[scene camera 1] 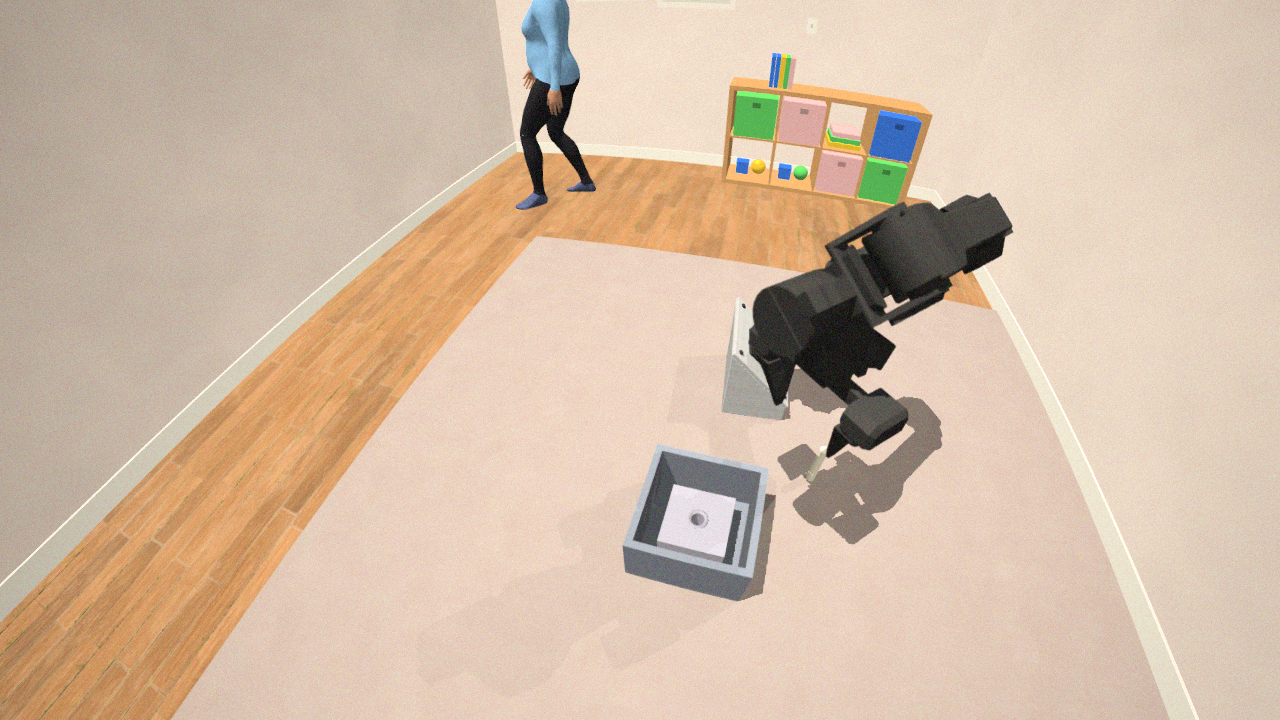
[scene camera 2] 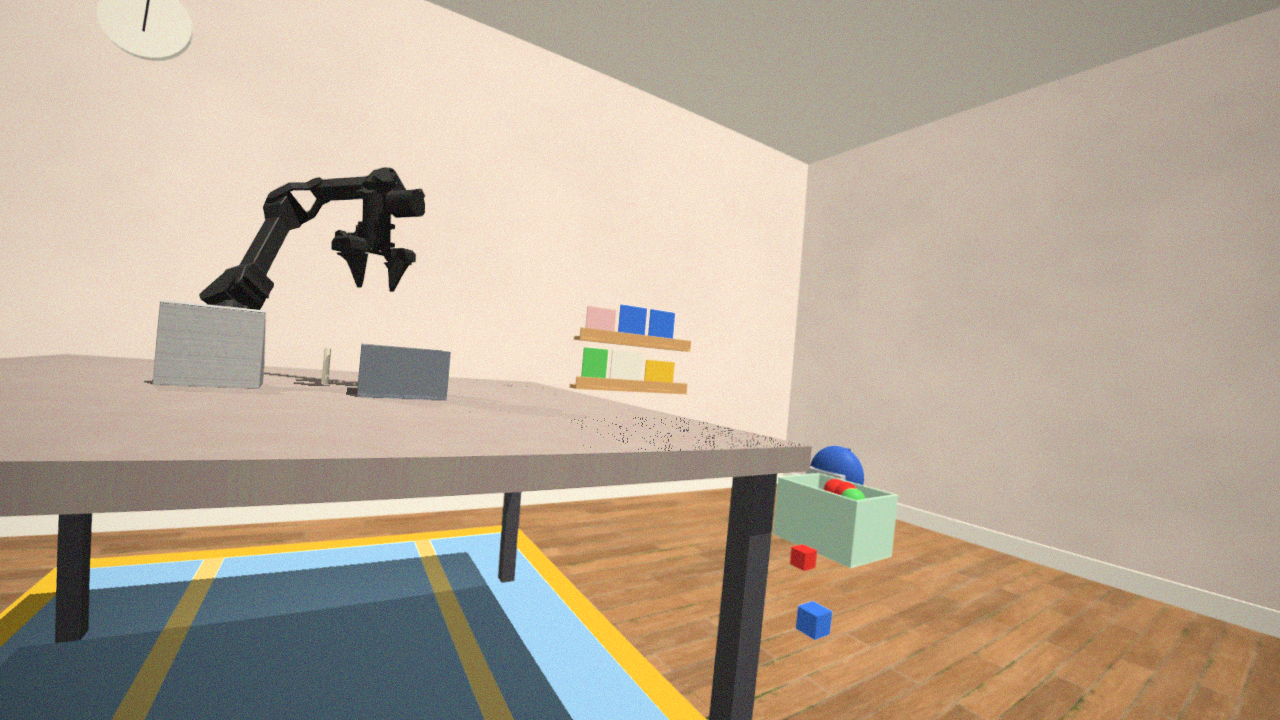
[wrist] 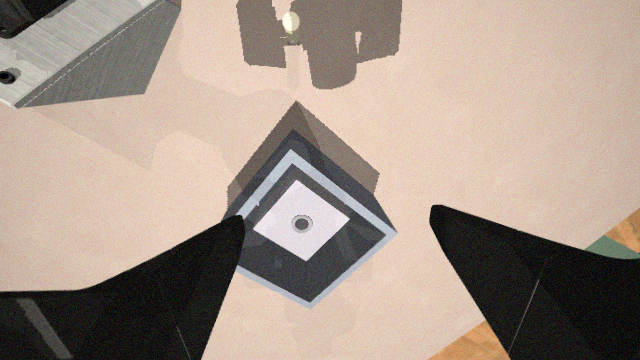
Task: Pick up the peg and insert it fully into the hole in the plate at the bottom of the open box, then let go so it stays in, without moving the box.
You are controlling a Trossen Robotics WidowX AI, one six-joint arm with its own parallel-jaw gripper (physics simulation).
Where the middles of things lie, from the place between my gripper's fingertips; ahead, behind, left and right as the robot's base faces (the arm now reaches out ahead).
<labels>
My gripper is now 50 mm short of the blue-grey box (scene camera 1: 747, 483), 100 mm to the left of it and 170 mm above it. Also, from my hand: grey plate (scene camera 1: 697, 523) (50 mm ahead, 100 mm to the right, 180 mm below).
</labels>
